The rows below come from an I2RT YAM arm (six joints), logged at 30 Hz.
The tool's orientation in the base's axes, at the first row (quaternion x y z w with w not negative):
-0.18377, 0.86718, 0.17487, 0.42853
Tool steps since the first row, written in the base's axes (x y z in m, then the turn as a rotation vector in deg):
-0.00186, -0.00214, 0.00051, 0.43, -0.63, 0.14
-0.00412, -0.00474, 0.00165, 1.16, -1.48, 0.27
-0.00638, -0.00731, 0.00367, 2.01, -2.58, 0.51
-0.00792, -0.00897, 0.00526, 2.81, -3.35, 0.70
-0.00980, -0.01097, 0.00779, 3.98, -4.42, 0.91
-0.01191, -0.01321, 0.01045, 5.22, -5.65, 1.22
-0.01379, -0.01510, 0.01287, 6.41, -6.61, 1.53
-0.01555, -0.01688, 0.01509, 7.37, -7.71, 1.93
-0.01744, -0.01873, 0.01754, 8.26, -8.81, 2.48
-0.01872, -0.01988, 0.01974, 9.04, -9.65, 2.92
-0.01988, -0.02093, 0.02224, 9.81, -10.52, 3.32
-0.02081, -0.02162, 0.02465, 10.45, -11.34, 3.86
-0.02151, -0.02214, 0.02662, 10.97, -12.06, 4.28
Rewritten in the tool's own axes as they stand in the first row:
0.00100, -0.00092, -0.00254, -0.25, -0.73, -0.08
0.00180, -0.00196, -0.00592, -0.62, -1.79, -0.05
0.00188, -0.00284, -0.00980, -1.11, -3.12, -0.12
0.00174, -0.00334, -0.01252, -1.59, -4.13, -0.04
0.00110, -0.00383, -0.01616, -2.24, -5.58, 0.15
0.00052, -0.00441, -0.02015, -2.98, -7.19, 0.24
-0.00005, -0.00482, -0.02368, -3.74, -8.54, 0.43
-0.00055, -0.00522, -0.02696, -4.42, -9.89, 0.35
-0.00114, -0.00559, -0.03050, -5.18, -11.19, 0.13
-0.00200, -0.00567, -0.03315, -5.84, -12.22, 0.02
-0.00319, -0.00568, -0.03585, -6.45, -13.28, -0.08
-0.00449, -0.00549, -0.03818, -7.11, -14.21, -0.34
-0.00560, -0.00533, -0.04002, -7.62, -15.02, -0.56

